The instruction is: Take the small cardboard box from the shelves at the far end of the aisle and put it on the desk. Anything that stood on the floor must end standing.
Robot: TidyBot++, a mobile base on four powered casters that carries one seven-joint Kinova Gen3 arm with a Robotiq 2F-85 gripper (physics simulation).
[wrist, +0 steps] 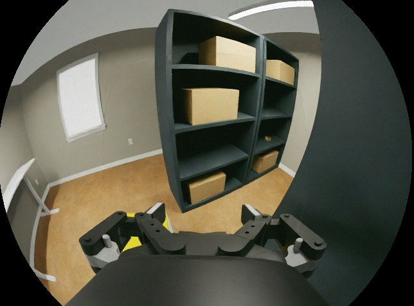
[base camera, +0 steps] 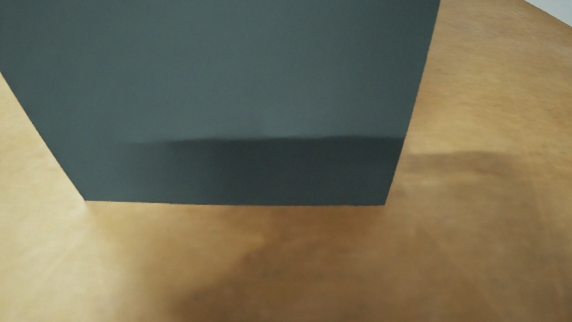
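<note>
The shelves (wrist: 165, 100) stand ahead in the wrist view, dark and two columns wide. A very small brown object (wrist: 268, 138) lies on a lower shelf of the far right column; it is too small to tell whether it is the small cardboard box. Larger cardboard boxes stand on other shelves, one (wrist: 212, 106) in the near column and one (wrist: 266, 161) at the bottom of the far column. My gripper (wrist: 202, 212) is open and empty, well short of the shelves. A white-topped table (wrist: 15, 182), possibly the desk, shows partly at the left edge.
A tall dark panel (base camera: 225, 75) (wrist: 370, 125) of another shelf unit stands very close in front of the base and fills the right of the wrist view. A yellow-topped block (wrist: 132, 243) shows partly behind the gripper's left finger. A window (wrist: 80, 97) is on the left wall.
</note>
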